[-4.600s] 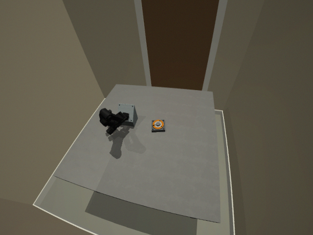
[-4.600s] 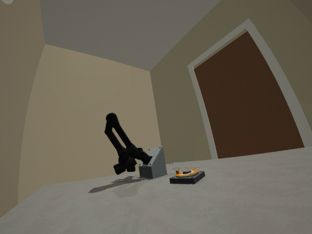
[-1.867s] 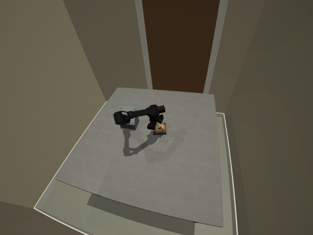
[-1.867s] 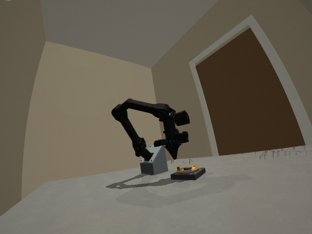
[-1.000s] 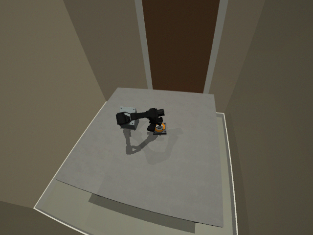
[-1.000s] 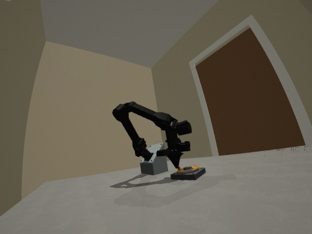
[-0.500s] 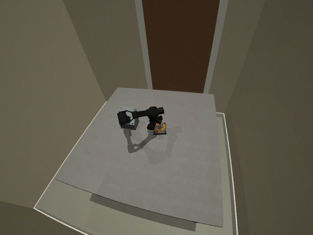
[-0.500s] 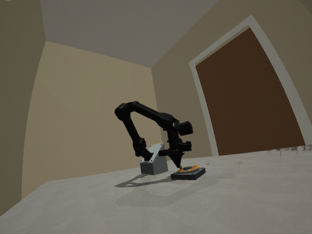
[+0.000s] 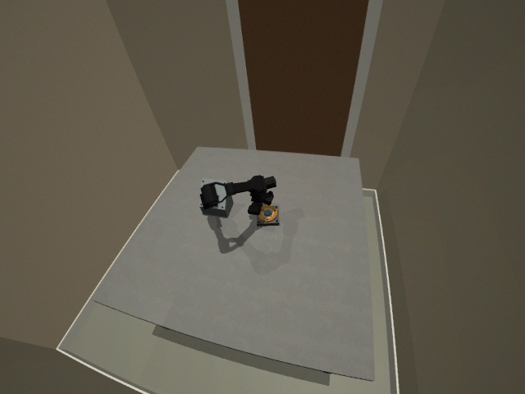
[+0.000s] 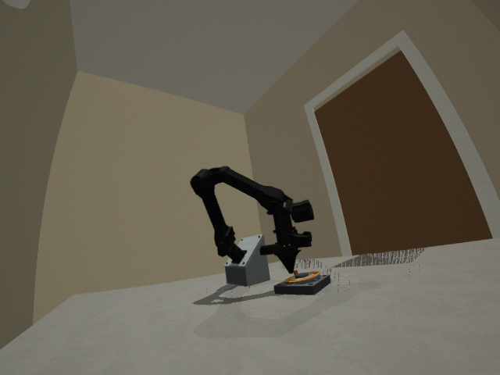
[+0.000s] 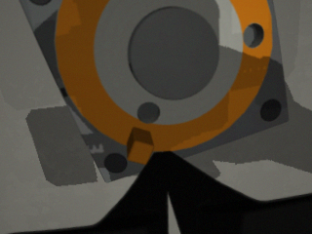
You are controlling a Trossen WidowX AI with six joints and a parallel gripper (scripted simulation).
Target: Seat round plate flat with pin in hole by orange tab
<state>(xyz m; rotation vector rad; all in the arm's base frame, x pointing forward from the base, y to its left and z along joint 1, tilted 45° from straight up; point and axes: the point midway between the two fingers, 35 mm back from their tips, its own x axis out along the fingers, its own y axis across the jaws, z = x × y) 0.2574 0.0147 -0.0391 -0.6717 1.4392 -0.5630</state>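
Right now my gripper tip is 50 mm short of the square base, 20 mm above it and 10 mm to the left of it.
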